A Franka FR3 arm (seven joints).
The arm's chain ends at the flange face. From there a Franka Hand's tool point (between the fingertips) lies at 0.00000 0.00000 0.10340 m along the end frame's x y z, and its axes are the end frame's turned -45 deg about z.
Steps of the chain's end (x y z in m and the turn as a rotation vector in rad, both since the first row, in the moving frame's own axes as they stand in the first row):
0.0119 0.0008 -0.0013 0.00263 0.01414 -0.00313
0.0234 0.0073 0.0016 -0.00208 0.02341 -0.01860
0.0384 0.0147 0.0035 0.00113 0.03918 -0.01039
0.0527 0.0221 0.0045 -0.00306 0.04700 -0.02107
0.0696 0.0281 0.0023 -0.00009 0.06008 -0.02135
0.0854 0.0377 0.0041 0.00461 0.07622 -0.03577
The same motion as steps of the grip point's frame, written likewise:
0.0091 0.0098 -0.0013 -0.00814 0.01186 -0.00313
0.0130 0.0236 0.0016 -0.01802 0.01508 -0.01860
0.0197 0.0403 0.0034 -0.02691 0.02850 -0.01039
0.0249 0.0565 0.0044 -0.03540 0.03107 -0.02107
0.0338 0.0734 0.0021 -0.04255 0.04242 -0.02135
0.0397 0.0922 0.0038 -0.05064 0.05716 -0.03577

